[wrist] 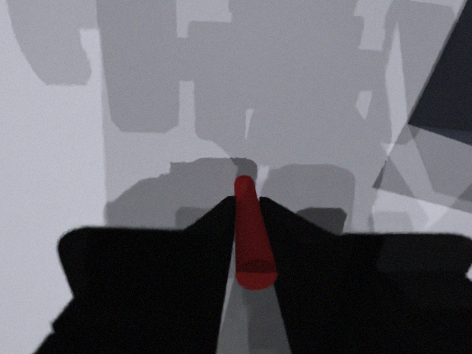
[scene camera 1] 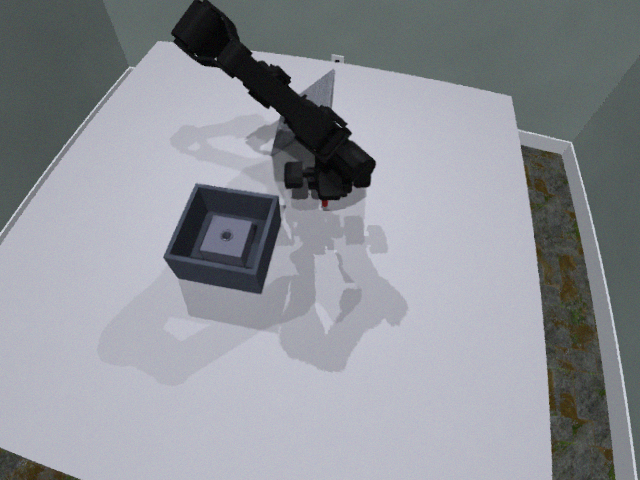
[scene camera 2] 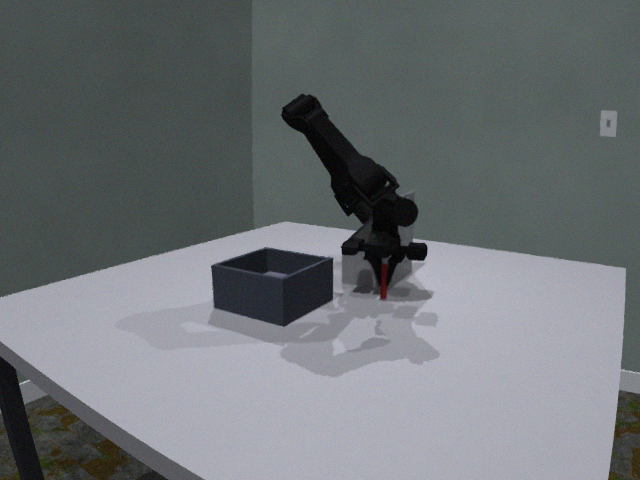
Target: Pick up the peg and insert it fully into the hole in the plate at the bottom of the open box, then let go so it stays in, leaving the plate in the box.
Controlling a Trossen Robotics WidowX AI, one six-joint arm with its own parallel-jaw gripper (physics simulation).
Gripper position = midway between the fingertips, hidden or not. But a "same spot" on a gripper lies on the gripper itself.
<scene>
The gripper shows in the wrist view (246, 204), in scene camera 1 and in scene camera 2. One and the same spot on the gripper: (scene camera 1: 312, 184) is (scene camera 2: 367, 255).
</scene>
